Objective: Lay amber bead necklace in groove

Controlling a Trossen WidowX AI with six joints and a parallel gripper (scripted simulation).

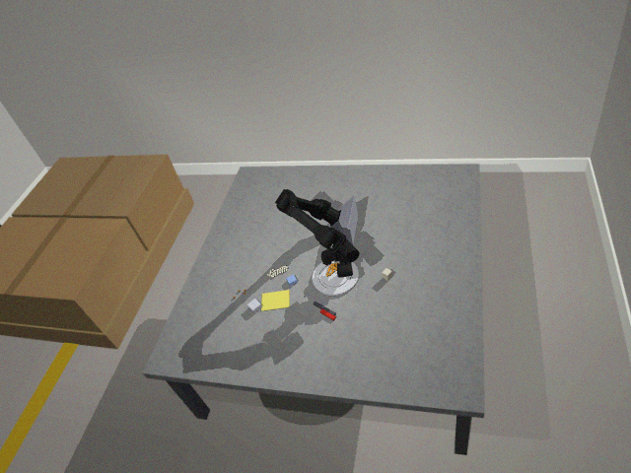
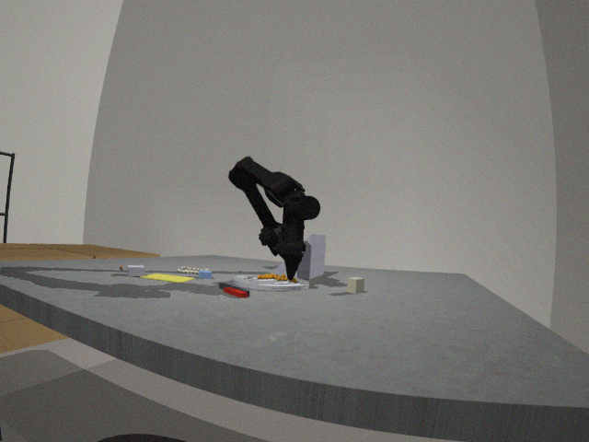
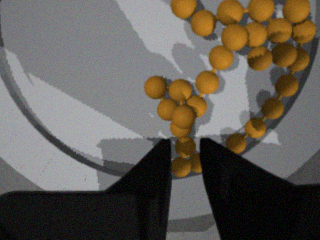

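The round bead board lies 3 cm ahead of my gripper tip, 4 cm to the right of it and 1 cm below it. The rest, counted from my gripper tip: blue cube 7 cm ahead, 23 cm to the right, 1 cm below; then cream cube 1 cm ahead, 18 cm to the left; then red-handled tool 21 cm ahead, 4 cm to the right, 1 cm below.
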